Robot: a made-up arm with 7 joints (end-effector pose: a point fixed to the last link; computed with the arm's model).
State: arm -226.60 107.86 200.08 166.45 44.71 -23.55 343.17
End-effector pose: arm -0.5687 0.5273 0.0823 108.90 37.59 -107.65
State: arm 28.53 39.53 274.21 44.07 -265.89 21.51 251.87
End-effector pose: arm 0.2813 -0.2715 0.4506 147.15 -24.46 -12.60
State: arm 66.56 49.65 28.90 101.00 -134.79 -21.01 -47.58
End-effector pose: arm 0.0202 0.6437 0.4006 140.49 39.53 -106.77
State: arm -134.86 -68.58 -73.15 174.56 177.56 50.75 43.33
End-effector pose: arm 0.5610 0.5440 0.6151 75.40 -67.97 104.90
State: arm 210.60 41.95 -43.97 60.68 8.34 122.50 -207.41
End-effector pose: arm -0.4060 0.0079 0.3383 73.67 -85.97 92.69
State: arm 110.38 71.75 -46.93 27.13 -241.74 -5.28 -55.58
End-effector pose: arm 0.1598 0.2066 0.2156 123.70 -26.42 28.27
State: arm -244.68 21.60 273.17 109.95 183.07 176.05 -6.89
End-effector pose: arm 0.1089 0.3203 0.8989 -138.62 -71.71 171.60
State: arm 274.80 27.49 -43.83 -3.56 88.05 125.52 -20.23
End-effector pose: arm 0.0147 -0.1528 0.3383 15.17 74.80 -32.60
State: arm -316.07 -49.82 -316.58 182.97 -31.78 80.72 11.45
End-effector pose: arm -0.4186 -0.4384 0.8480 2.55 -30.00 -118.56
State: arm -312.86 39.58 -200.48 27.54 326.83 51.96 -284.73
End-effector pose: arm -0.1737 -0.0295 0.5425 -172.15 -19.99 150.24
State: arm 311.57 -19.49 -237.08 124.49 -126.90 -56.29 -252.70
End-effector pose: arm -0.1193 0.4406 0.8244 127.13 -46.91 176.06
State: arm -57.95 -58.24 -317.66 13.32 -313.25 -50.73 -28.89
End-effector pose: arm 0.0979 0.0628 0.5743 31.60 -55.77 87.30
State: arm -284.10 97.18 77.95 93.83 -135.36 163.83 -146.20
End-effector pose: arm -0.1422 0.5992 0.1309 -90.32 -18.43 -96.30
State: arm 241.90 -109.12 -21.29 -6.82 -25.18 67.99 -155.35
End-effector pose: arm -0.0097 0.0376 0.3195 168.51 33.34 36.72
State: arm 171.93 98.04 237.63 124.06 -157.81 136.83 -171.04
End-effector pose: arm -0.7061 0.2607 0.3491 108.00 2.93 -11.57
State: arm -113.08 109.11 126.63 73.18 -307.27 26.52 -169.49
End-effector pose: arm 0.1661 -0.5591 0.4308 17.23 -23.23 149.32
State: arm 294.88 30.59 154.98 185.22 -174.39 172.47 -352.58
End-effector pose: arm 0.1430 -0.4155 0.8336 166.12 24.82 -94.97
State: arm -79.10 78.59 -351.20 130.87 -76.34 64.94 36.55
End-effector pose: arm 0.1550 -0.7633 0.1613 123.93 -6.08 -67.14
